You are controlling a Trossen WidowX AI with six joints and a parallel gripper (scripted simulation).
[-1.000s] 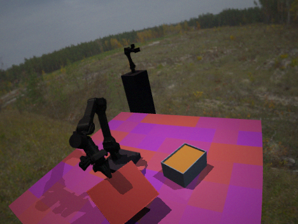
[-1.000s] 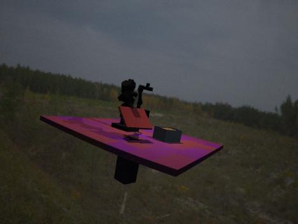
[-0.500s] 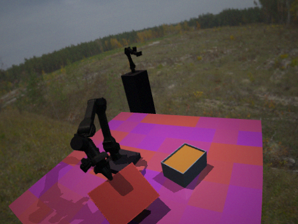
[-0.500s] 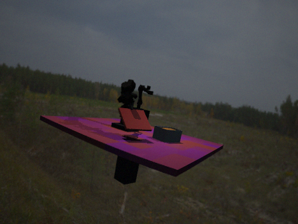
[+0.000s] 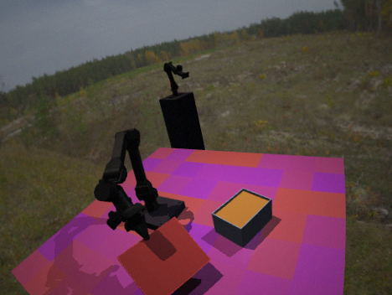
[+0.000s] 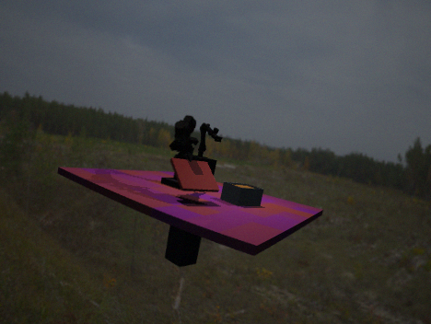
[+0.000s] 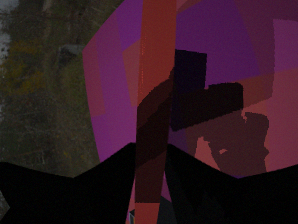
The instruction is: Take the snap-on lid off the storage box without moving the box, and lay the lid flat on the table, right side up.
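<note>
Right now my gripper tip is 70 mm short of the red lid, 50 mm above it and 10 mm to the left of it. From my gripper tip the other things lie so: dark grey storage box (350 mm to the left, 140 mm below, 120 mm ahead).
</note>
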